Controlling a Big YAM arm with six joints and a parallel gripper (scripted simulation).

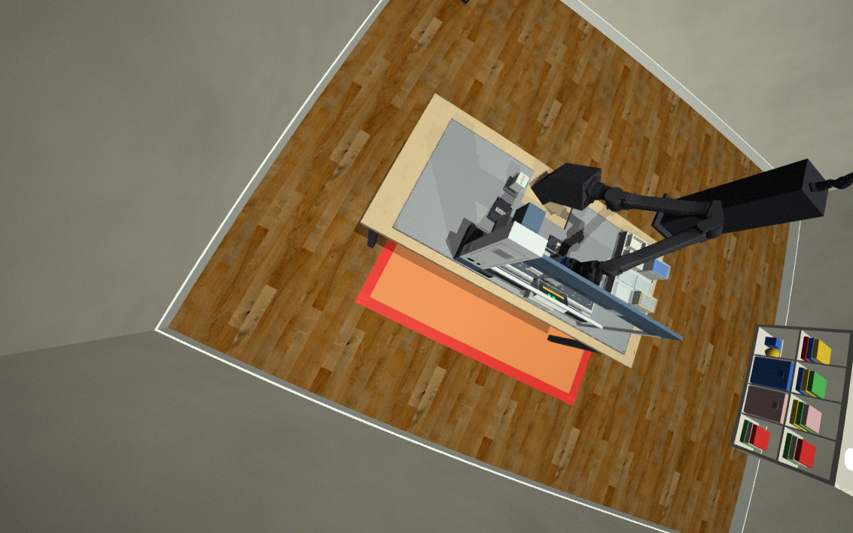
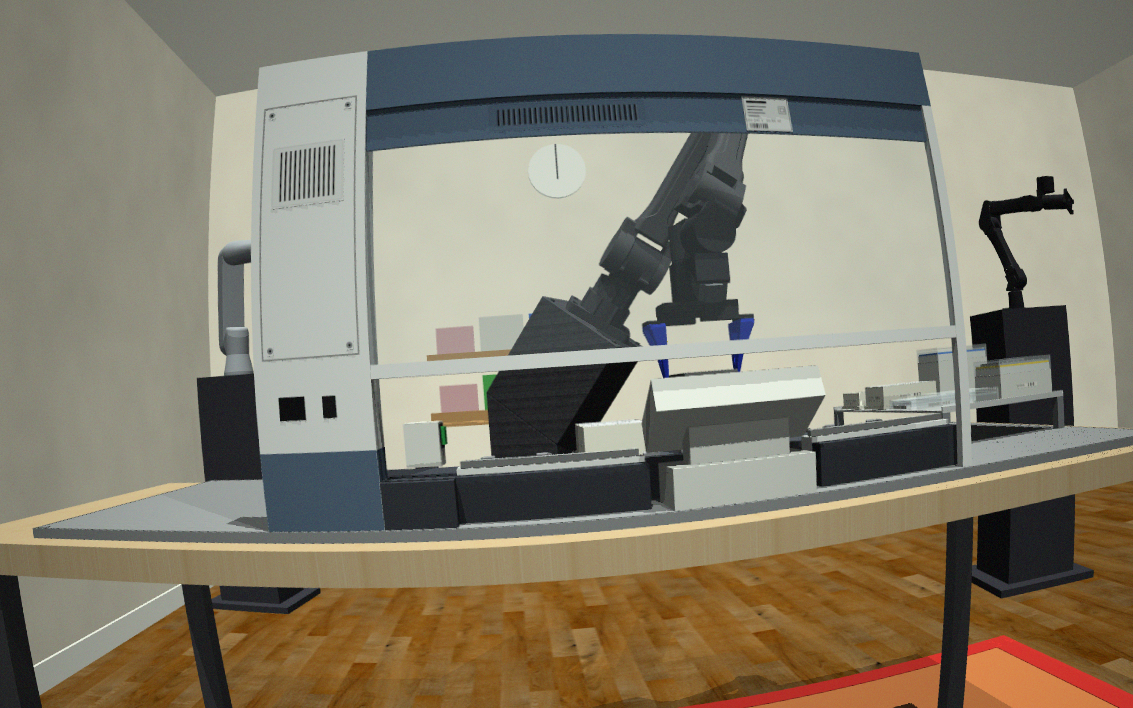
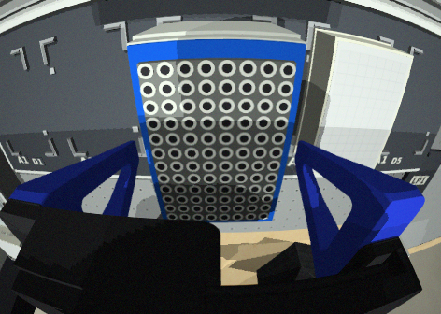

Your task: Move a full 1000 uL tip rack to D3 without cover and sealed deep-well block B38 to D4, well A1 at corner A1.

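Right now the blue tip rack is 30 mm below my hand, 10 mm to the right of it and 10 mm behind it. From my hand the other things lie so: curved post (330 mm to the left, 140 mm ahead, 90 mm above); then crossbar (190 mm ahead, 20 mm to the right, 20 mm above); then clear front panel (190 mm ahead, 180 mm above, 20 mm to the right).
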